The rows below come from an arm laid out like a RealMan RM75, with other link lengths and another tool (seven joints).
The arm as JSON. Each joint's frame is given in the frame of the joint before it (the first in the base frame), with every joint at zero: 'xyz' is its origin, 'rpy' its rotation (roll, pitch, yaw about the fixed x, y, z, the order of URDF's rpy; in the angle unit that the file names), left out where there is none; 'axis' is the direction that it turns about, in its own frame. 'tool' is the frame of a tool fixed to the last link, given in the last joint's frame.
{
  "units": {
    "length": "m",
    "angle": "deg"
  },
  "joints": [
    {
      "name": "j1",
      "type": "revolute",
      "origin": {
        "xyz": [
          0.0,
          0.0,
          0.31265
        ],
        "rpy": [
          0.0,
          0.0,
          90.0
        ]
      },
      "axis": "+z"
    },
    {
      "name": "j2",
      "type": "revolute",
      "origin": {
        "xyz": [
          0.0,
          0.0,
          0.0
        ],
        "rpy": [
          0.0,
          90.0,
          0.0
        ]
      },
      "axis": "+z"
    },
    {
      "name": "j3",
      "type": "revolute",
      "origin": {
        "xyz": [
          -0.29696,
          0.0,
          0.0
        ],
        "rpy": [
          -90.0,
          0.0,
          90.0
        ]
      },
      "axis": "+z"
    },
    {
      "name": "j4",
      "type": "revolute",
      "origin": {
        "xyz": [
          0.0,
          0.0,
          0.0
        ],
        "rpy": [
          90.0,
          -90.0,
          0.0
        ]
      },
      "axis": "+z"
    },
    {
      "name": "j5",
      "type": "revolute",
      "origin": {
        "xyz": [
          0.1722,
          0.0,
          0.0
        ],
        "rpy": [
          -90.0,
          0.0,
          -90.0
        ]
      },
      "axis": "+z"
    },
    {
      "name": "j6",
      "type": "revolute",
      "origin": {
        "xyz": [
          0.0,
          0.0,
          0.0
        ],
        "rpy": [
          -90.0,
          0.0,
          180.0
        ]
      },
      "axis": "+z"
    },
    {
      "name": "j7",
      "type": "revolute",
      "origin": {
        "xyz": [
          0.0,
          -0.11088,
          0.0
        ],
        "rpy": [
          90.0,
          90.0,
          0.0
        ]
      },
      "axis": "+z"
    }
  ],
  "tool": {
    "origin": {
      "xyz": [
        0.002,
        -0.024,
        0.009
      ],
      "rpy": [
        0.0,
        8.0,
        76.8
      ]
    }
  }
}
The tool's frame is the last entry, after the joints.
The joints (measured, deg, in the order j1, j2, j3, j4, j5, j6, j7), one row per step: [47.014, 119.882, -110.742, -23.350, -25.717, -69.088, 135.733]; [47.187, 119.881, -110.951, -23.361, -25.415, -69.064, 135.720]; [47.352, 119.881, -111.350, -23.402, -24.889, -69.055, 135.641]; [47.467, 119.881, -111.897, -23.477, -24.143, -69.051, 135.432]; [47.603, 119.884, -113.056, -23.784, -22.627, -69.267, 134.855]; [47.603, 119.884, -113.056, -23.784, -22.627, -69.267, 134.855]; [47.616, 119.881, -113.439, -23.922, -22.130, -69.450, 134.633]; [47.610, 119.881, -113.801, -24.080, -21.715, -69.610, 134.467]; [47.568, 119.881, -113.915, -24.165, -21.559, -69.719, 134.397]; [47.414, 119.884, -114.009, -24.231, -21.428, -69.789, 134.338]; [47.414, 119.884, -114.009, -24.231, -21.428, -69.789, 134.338]
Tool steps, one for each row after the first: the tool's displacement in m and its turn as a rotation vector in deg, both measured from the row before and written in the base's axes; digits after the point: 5 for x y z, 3 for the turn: [-0.00122, 0.00031, -0.00009, -0.036, 0.092, 0.102]; [-0.00138, 0.00009, -0.00020, -0.053, 0.159, 0.133]; [-0.00129, -0.00012, -0.00019, 0.006, 0.230, 0.135]; [-0.00296, -0.00102, -0.00023, 0.017, 0.636, 0.560]; [0.00000, 0.00000, 0.00000, 0.000, 0.000, 0.000]; [-0.00105, -0.00059, 0.00005, -0.009, 0.290, 0.276]; [-0.00095, -0.00068, -0.00005, -0.052, 0.252, 0.261]; [-0.00028, -0.00038, 0.00009, -0.018, 0.154, 0.105]; [0.00057, -0.00054, 0.00004, -0.008, 0.116, -0.050]; [0.00000, 0.00000, 0.00000, 0.000, 0.000, 0.000]
